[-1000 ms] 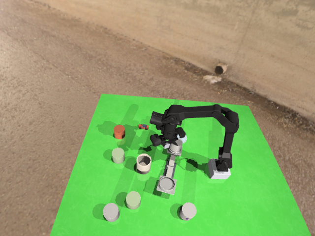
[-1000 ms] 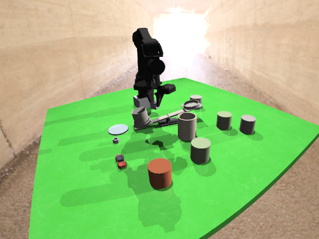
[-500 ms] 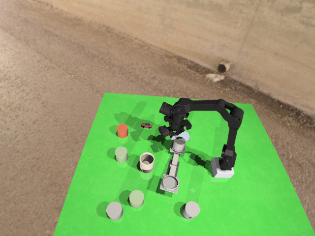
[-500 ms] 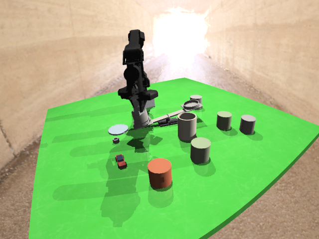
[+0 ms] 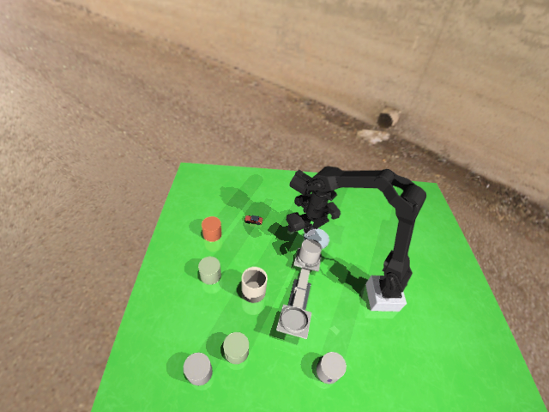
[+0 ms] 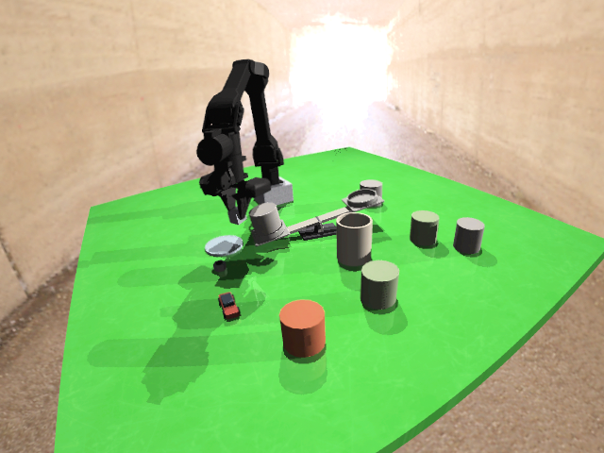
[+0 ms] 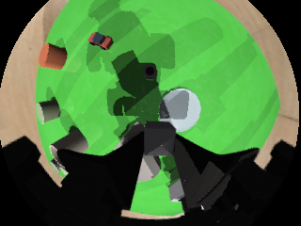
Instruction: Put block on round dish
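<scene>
The pale blue round dish is 90 mm below my gripper tip, 50 mm behind it and 40 mm to the right of it. Also, from my gripper tip: balance: 200 mm to the left, 50 mm below, 30 mm ahead; then nut: 80 mm to the right, 80 mm below, 50 mm ahead; then toy car: 200 mm ahead, 110 mm to the right, 80 mm below.
</scene>
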